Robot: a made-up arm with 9 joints. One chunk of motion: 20 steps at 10 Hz.
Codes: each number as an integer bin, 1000 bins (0 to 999) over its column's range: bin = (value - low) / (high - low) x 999, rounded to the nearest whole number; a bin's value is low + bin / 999 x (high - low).
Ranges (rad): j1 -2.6..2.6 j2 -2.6..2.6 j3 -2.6..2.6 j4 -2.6..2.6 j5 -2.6..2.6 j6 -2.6..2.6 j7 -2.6..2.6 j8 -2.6..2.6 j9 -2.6..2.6
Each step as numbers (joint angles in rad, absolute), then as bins.
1 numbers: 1.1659 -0.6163 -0.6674 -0.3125 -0.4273 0.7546 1.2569 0.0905 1.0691
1 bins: 723 381 371 439 417 644 741 517 705
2 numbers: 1.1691 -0.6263 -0.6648 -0.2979 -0.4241 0.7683 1.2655 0.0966 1.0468
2 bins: 724 379 372 442 418 647 743 518 701
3 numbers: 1.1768 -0.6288 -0.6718 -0.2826 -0.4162 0.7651 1.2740 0.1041 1.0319
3 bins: 726 379 370 445 420 646 744 519 698
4 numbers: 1.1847 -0.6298 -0.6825 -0.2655 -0.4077 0.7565 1.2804 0.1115 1.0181
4 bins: 727 379 368 448 421 645 745 521 695
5 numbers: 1.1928 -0.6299 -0.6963 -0.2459 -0.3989 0.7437 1.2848 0.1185 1.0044
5 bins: 729 378 366 452 423 642 746 522 692
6 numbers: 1.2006 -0.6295 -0.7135 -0.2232 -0.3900 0.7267 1.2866 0.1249 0.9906
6 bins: 730 379 362 457 425 639 747 523 690
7 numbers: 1.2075 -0.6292 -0.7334 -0.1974 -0.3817 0.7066 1.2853 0.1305 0.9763
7 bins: 731 379 359 462 426 635 746 525 687
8 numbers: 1.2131 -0.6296 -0.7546 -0.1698 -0.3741 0.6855 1.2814 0.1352 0.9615
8 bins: 733 379 355 467 428 631 746 525 684
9 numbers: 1.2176 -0.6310 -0.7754 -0.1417 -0.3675 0.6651 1.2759 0.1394 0.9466
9 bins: 733 378 351 472 429 627 745 526 681
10 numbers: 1.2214 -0.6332 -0.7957 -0.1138 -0.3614 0.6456 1.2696 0.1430 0.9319
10 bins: 734 378 347 478 430 624 743 527 679
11 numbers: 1.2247 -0.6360 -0.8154 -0.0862 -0.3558 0.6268 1.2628 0.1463 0.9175
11 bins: 735 377 343 483 431 620 742 528 676
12 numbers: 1.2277 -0.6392 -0.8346 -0.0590 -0.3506 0.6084 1.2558 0.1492 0.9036
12 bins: 735 377 339 488 432 616 741 528 673
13 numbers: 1.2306 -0.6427 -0.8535 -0.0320 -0.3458 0.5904 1.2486 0.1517 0.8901
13 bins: 736 376 336 493 433 613 739 529 671
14 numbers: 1.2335 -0.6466 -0.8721 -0.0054 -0.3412 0.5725 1.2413 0.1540 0.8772
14 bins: 736 375 332 498 434 609 738 529 668
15 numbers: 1.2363 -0.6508 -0.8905 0.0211 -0.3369 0.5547 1.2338 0.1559 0.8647
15 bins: 737 374 328 504 435 606 737 529 666
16 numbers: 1.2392 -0.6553 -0.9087 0.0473 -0.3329 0.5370 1.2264 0.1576 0.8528
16 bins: 738 374 325 509 436 603 735 530 663
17 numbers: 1.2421 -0.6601 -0.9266 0.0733 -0.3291 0.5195 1.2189 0.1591 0.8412
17 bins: 738 373 321 514 436 599 734 530 661
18 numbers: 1.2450 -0.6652 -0.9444 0.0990 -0.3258 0.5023 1.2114 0.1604 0.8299
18 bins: 739 372 318 519 437 596 732 530 659
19 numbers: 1.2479 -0.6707 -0.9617 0.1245 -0.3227 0.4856 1.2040 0.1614 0.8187
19 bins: 739 371 315 523 438 593 731 531 657
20 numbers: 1.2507 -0.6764 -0.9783 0.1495 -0.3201 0.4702 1.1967 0.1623 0.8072
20 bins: 740 370 312 528 438 590 729 531 655
